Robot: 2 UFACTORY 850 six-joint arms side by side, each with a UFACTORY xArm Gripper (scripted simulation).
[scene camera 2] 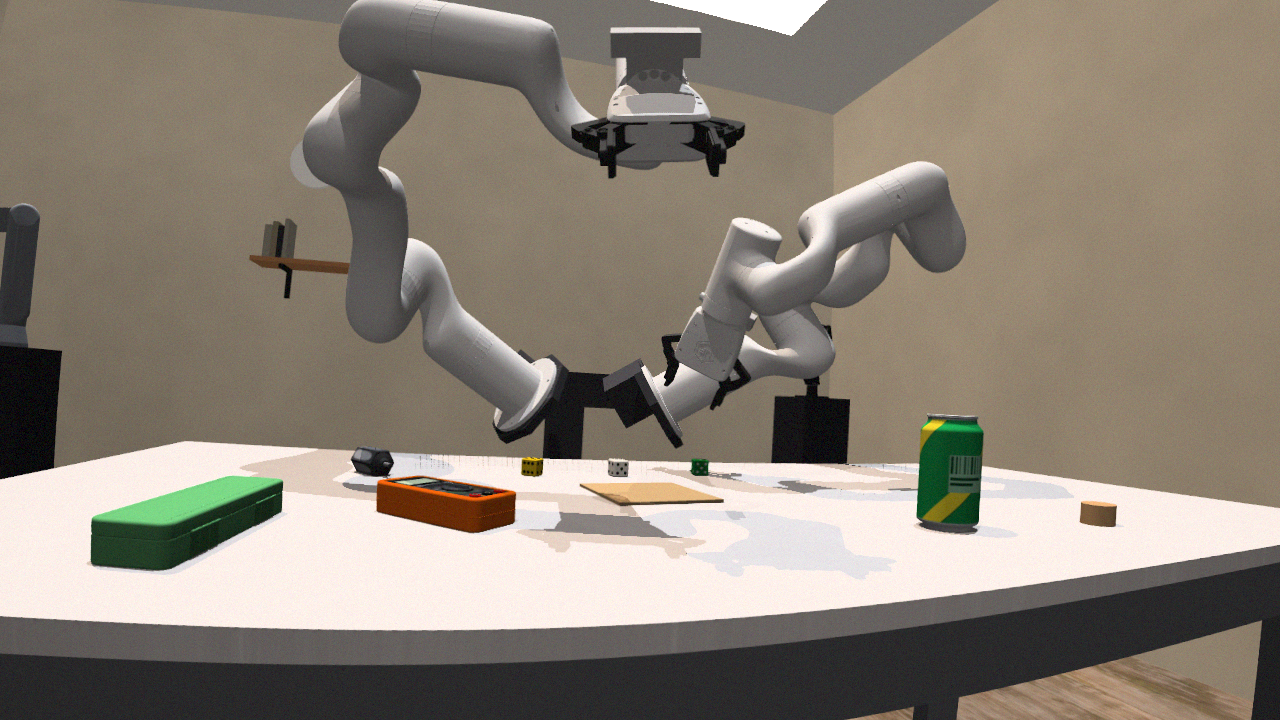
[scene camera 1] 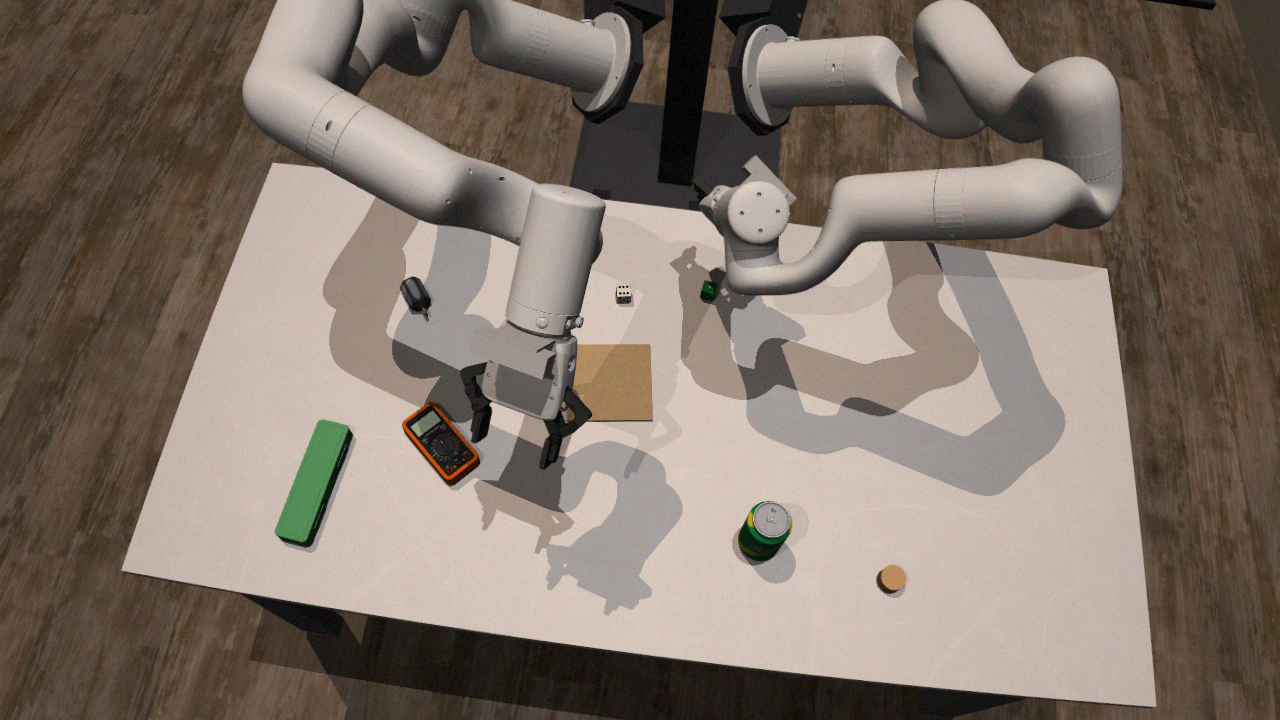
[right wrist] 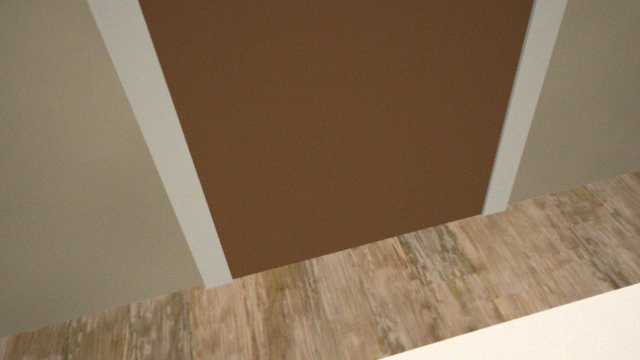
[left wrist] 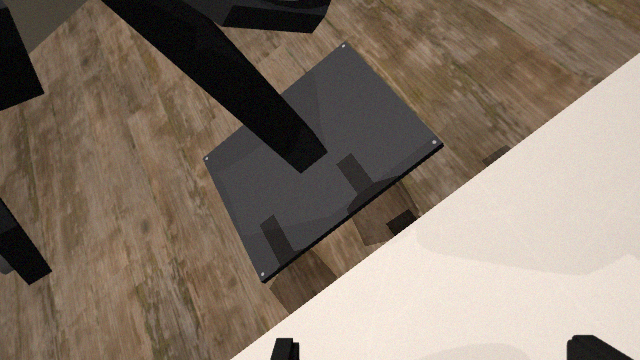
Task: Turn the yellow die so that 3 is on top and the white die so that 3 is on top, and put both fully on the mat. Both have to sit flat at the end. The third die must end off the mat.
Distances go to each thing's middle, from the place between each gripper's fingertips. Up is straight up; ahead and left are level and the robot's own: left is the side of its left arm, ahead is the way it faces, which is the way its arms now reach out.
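Labels:
The wooden disc point(scene camera 2: 1094, 513) is 560 mm ahead of my left hand point(scene camera 2: 690, 395), 280 mm to the left of it and 130 mm below it. The tan mat point(scene camera 1: 613, 380) is 170 mm to the right of my left hand, 250 mm ahead of it and 140 mm below it.
From my right hand point(scene camera 2: 663, 162), the wooden disc is 560 mm to the left of it, 60 mm ahead of it and 330 mm below it. With the tan mat, my right hand is 340 mm above it, 250 mm past it and 100 mm to the right of it.

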